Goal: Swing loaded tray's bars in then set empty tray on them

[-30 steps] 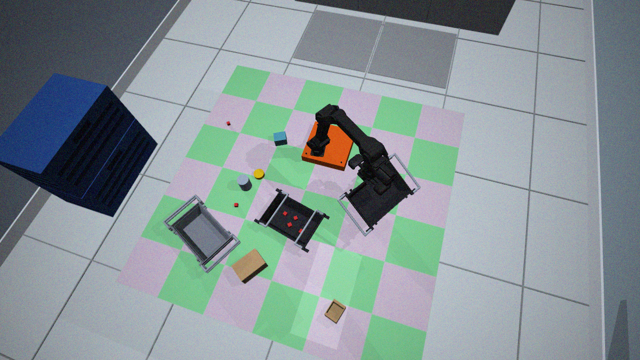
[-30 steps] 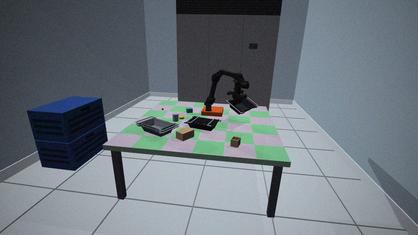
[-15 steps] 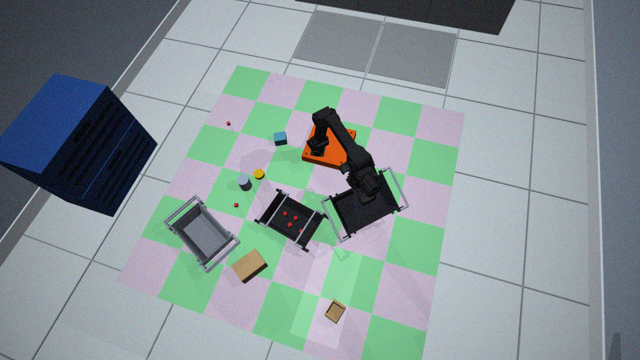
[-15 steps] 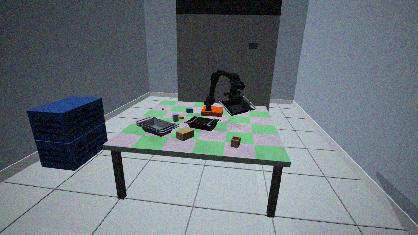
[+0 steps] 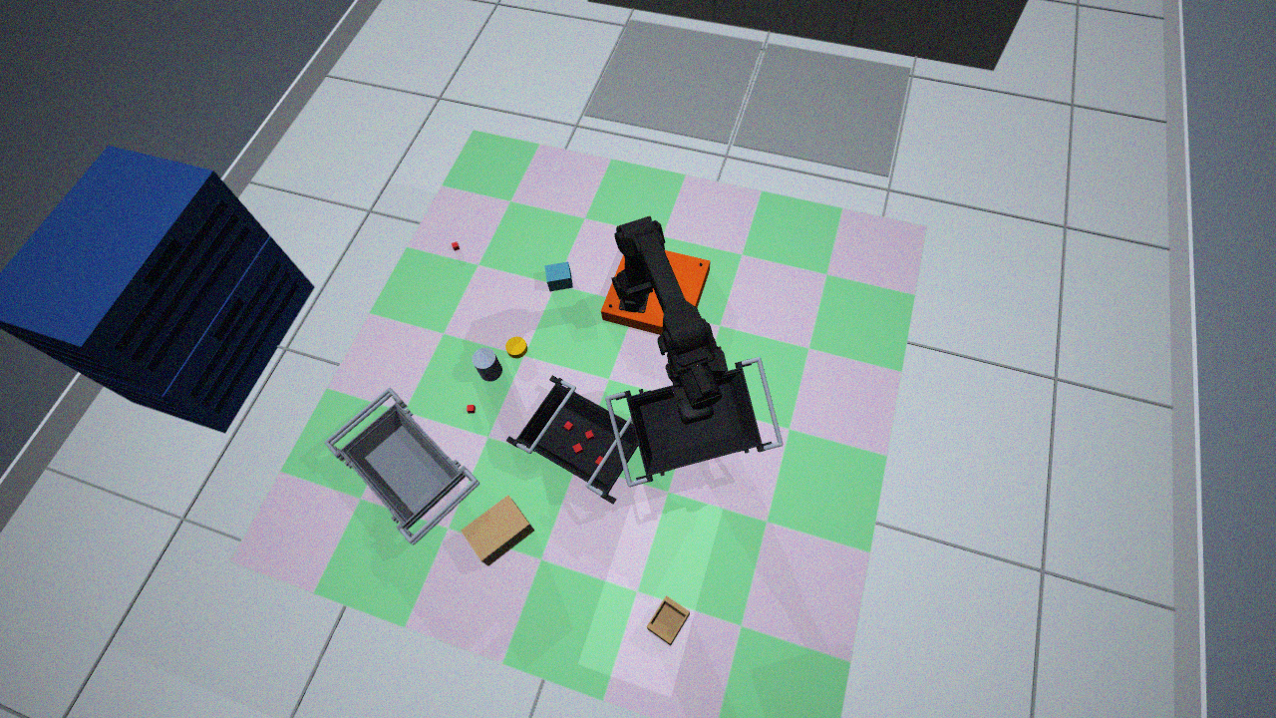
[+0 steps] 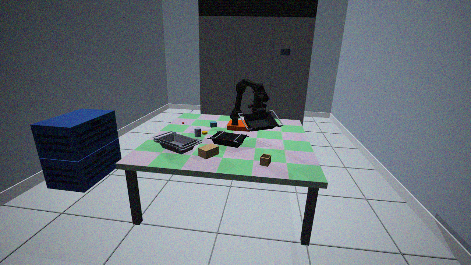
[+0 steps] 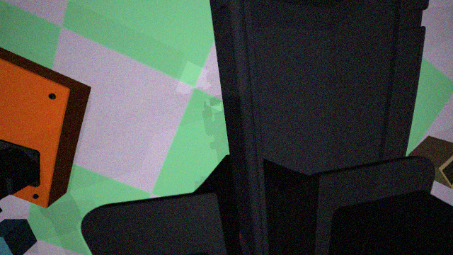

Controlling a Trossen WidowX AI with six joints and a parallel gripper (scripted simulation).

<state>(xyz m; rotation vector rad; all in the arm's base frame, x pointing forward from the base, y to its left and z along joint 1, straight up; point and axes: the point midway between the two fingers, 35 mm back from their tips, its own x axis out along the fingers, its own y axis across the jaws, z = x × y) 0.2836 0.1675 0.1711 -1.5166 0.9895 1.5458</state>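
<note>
The black tray is 70 mm ahead of my gripper tip and 30 mm to the left of it. Also, from my gripper tip: grey cylinder (60 mm behind, 480 mm to the right, 150 mm below); small box (420 mm ahead, 40 mm to the left, 170 mm below); yellow disc (130 mm behind, 430 mm to the right, 170 mm below).
</note>
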